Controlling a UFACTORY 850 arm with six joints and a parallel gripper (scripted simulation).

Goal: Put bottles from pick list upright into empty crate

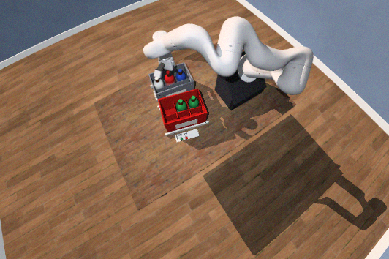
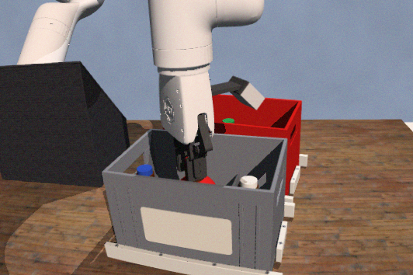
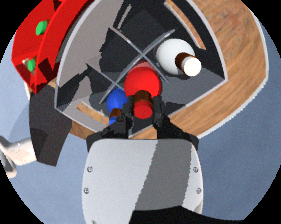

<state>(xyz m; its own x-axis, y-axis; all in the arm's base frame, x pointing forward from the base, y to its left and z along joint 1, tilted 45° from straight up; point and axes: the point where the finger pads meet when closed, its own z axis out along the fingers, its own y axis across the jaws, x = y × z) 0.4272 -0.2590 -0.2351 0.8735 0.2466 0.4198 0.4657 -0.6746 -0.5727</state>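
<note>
My hand is 7 cm above the red-capped bottle. Also, from my hand: grey crate (1 cm ahead, 4 cm to the left, 10 cm below); then blue-capped bottle (8 cm behind, 3 cm to the left, 10 cm below); then white-capped bottle (9 cm ahead, 3 cm to the right, 10 cm below).
</note>
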